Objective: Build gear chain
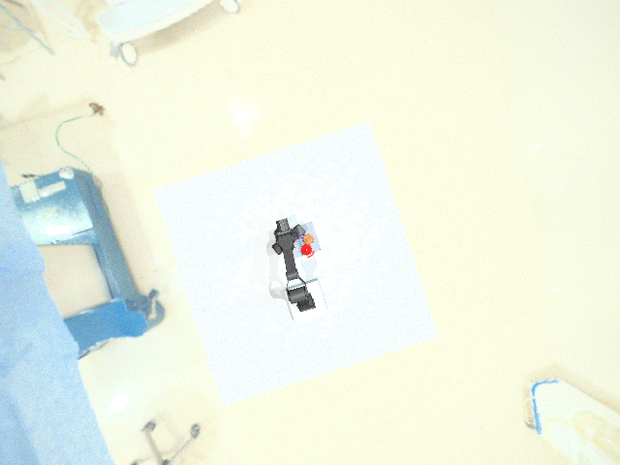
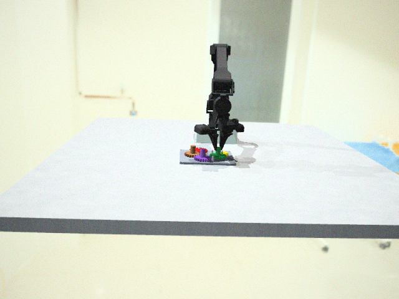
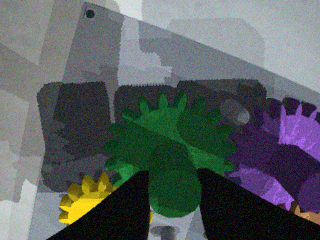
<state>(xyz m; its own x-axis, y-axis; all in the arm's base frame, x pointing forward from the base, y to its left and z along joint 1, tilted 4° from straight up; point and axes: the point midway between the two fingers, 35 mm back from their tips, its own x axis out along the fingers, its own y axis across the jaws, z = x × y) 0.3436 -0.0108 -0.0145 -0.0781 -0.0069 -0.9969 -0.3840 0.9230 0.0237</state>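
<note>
The green gear lies 10 mm below my gripper tip. Also, from my gripper tip: purple gear (20 mm ahead, 60 mm to the right, 20 mm below); then grey board (30 mm behind, 40 mm to the right, 40 mm below); then yellow gear (50 mm behind, 20 mm to the left, 20 mm below).
</note>
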